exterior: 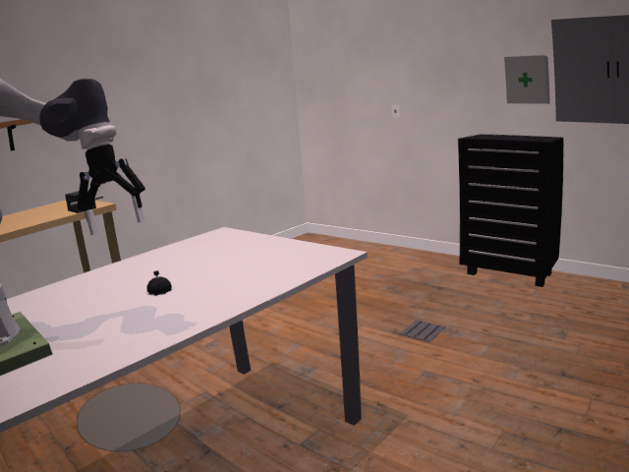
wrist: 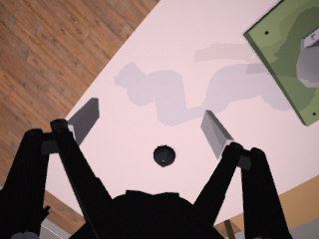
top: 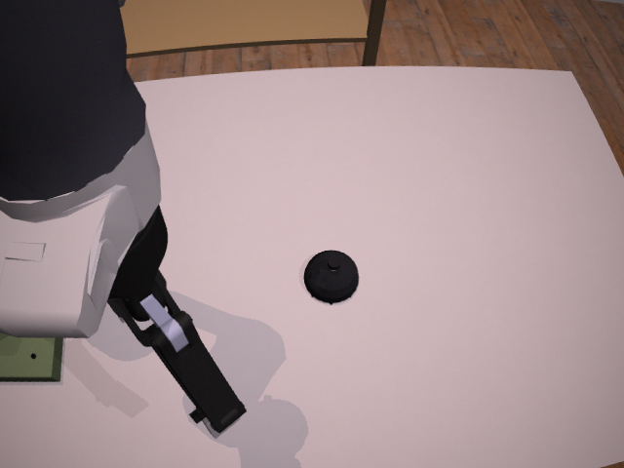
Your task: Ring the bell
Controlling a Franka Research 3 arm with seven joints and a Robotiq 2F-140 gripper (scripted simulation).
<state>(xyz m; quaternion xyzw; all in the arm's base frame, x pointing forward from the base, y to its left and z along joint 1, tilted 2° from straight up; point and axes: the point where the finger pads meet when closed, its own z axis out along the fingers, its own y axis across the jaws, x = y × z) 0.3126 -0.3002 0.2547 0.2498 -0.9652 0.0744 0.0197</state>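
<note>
The button is 23 cm below my hand, 21 cm ahead of it and 16 cm to the left of it. Also, from my hand: black bell: 25 cm below, 21 cm ahead, 16 cm to the left.
</note>
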